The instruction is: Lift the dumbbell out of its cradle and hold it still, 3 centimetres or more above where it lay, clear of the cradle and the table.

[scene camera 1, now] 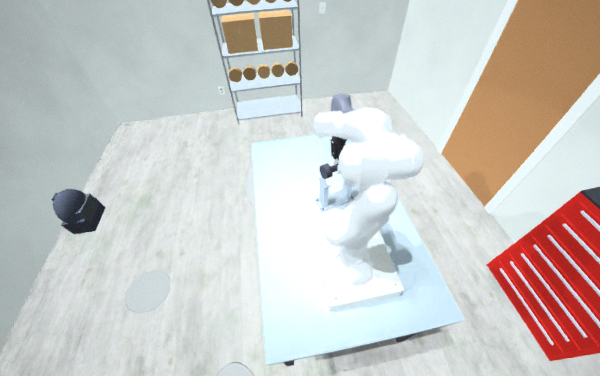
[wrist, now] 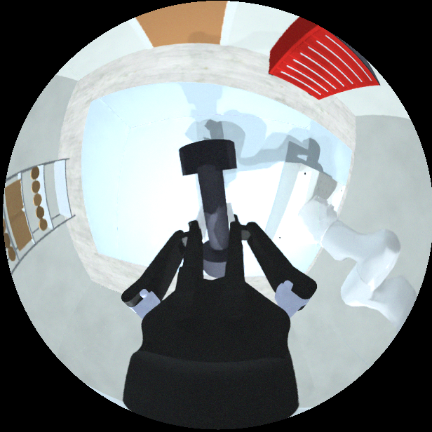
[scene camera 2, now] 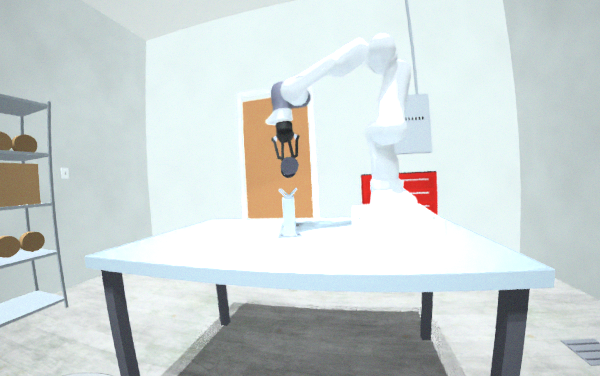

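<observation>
The dark dumbbell [scene camera 1: 326, 171] [scene camera 2: 289, 167] [wrist: 213, 192] is held in the air above its cradle. In scene camera 2 a visible gap shows between its round end and the cradle's V-shaped top. My gripper [scene camera 2: 287, 157] [wrist: 216, 211] is shut on the dumbbell's bar; in the wrist view the bar runs between the fingers, with one head beyond them and the other partly hidden near the palm. The pale cradle [scene camera 1: 323, 192] [scene camera 2: 288, 216] stands upright on the table [scene camera 1: 285, 320] [scene camera 2: 320, 281] [wrist: 105, 200]. In scene camera 1 the arm hides part of the cradle and the fingers.
The arm's white base [scene camera 1: 365, 294] stands on the table. A shelf rack [scene camera 1: 267, 86] with boxes and round items is beyond the table's far end. A red slatted cabinet [scene camera 1: 545, 280] [wrist: 320, 62] and a brown door [scene camera 1: 520, 75] [scene camera 2: 260, 150] are off to the side.
</observation>
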